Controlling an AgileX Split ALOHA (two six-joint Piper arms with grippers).
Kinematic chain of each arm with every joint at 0, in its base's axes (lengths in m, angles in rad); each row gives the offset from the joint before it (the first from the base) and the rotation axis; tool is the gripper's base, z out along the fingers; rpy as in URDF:
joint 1: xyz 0 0 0.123 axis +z
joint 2: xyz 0 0 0 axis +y
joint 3: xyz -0.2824 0 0.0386 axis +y
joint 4: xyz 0.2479 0 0.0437 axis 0.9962 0 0.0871
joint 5: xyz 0 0 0 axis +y
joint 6: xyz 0.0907 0 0.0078 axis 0.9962 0 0.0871
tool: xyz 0 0 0 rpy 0 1.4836 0
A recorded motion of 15 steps. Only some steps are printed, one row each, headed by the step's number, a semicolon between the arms.
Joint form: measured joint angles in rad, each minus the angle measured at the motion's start. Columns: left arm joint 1, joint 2, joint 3, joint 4, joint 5, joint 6; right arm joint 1, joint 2, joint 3, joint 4, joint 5, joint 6.
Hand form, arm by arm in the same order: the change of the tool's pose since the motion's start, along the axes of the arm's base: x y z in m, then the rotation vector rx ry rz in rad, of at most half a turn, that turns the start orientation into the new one. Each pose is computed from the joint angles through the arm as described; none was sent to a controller.
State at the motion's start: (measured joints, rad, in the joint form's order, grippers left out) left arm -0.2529 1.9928 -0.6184 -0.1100 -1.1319 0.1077; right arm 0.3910 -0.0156 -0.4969 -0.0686 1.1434 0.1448
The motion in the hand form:
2: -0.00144 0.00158 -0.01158 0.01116 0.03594 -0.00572; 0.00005 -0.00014 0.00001 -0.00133 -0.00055 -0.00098
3: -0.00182 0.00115 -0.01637 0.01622 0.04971 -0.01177; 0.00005 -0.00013 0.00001 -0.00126 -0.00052 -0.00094
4: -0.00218 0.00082 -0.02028 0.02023 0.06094 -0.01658; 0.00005 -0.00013 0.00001 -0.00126 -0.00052 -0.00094
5: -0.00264 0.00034 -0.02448 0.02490 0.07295 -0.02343; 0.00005 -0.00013 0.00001 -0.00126 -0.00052 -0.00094
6: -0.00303 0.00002 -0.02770 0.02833 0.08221 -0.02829; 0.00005 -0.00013 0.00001 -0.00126 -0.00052 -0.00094
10: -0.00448 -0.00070 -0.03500 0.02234 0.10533 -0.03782; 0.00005 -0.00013 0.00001 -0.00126 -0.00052 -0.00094
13: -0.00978 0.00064 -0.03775 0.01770 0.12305 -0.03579; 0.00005 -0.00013 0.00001 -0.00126 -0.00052 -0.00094
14: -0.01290 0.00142 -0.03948 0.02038 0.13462 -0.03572; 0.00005 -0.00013 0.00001 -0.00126 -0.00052 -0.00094
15: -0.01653 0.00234 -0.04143 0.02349 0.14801 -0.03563; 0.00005 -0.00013 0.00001 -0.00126 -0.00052 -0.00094
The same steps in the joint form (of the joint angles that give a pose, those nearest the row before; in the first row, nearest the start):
2: 0.0069 0.0321 0.0056 0.0133 0.0000 -0.0016; 0.0001 0.0000 0.0000 -0.0018 0.0000 0.0000
3: 0.0069 0.0467 0.0056 0.0196 0.0000 -0.0016; 0.0000 0.0000 0.0000 -0.0017 0.0000 0.0000
4: 0.0068 0.0586 0.0056 0.0245 0.0000 -0.0016; 0.0000 0.0000 0.0000 -0.0017 0.0000 0.0000
5: 0.0068 0.0714 0.0056 0.0315 0.0000 -0.0016; 0.0000 0.0000 0.0000 -0.0017 0.0000 0.0000
6: 0.0069 0.0812 0.0057 0.0365 0.0000 -0.0016; 0.0000 0.0000 0.0000 -0.0017 0.0000 0.0000
10: 0.0069 0.1030 0.0075 0.0493 -0.0017 -0.0161; 0.0000 0.0000 0.0000 -0.0017 0.0000 0.0000
13: 0.0068 0.1030 0.0283 0.0493 -0.0057 -0.0250; 0.0000 0.0000 0.0000 -0.0017 0.0000 0.0000
14: 0.0068 0.1030 0.0401 0.0493 -0.0057 -0.0250; 0.0000 0.0000 0.0000 -0.0017 0.0000 0.0000
15: 0.0069 0.1030 0.0539 0.0493 -0.0057 -0.0250; 0.0000 0.0000 0.0000 -0.0017 0.0000 0.0000

